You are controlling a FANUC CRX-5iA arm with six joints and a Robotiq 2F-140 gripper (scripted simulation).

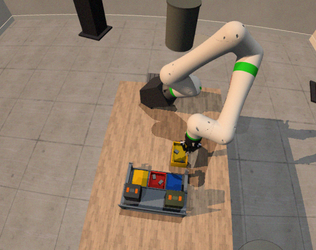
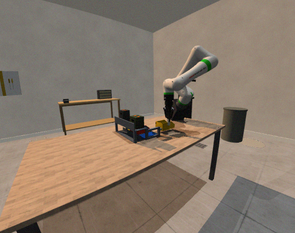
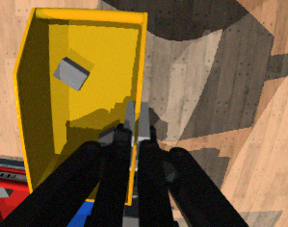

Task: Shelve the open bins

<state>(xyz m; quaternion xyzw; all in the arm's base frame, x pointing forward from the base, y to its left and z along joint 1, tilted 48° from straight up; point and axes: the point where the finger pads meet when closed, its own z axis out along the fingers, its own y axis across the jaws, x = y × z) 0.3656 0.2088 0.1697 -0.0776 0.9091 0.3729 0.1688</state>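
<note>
Right now my hand is 1 cm short of the yellow bin, 5 cm to the left of it and 4 cm above it. Round my hand: blue-marked place (23 cm ahead, 10 cm below); then red bin (26 cm ahead, 11 cm to the right, 6 cm below); then red mark (26 cm ahead, 11 cm to the right, 10 cm below).
</note>
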